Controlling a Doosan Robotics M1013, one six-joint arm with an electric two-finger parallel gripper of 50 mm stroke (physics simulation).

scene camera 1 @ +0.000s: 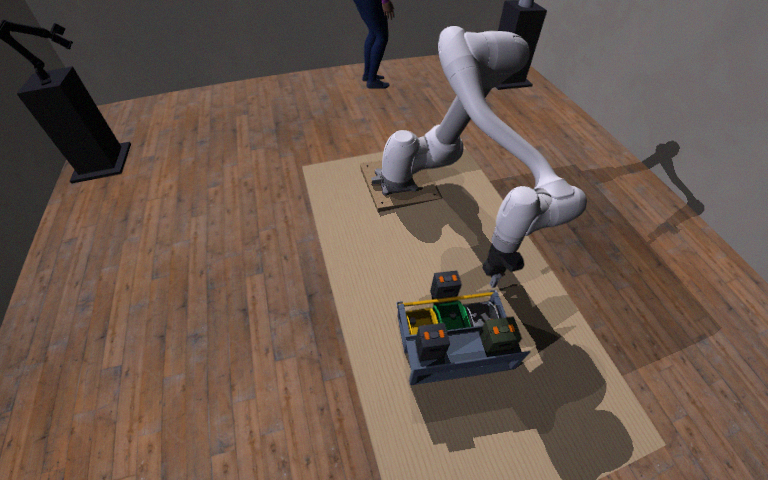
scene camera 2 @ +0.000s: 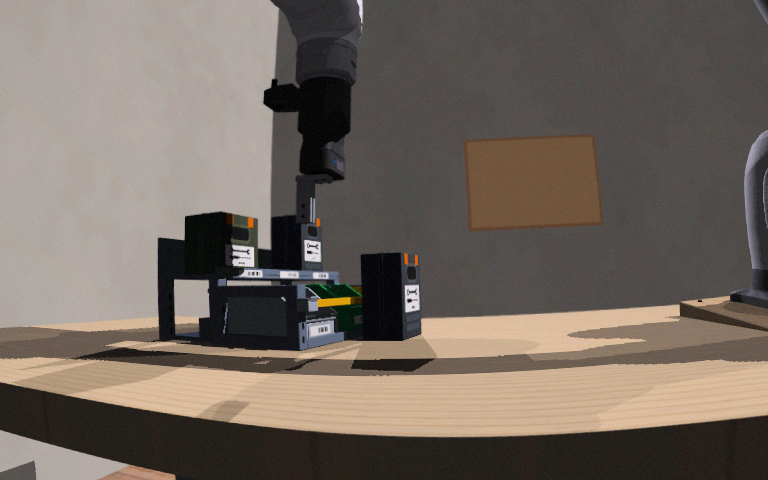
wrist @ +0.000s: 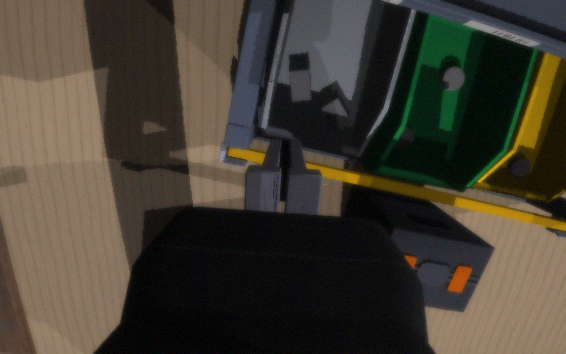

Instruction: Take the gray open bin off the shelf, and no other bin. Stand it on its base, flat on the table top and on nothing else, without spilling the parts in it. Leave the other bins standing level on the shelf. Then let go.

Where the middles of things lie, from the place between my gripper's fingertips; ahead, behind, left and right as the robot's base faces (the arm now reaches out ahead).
The gray open bin (wrist: 356, 58) lies 7 cm ahead of my hand, 4 cm to the right of it and 13 cm below it. The rest, counted from my hand: green bin (scene camera 2: 350, 318) (4 cm ahead, 15 cm to the right, 12 cm below).
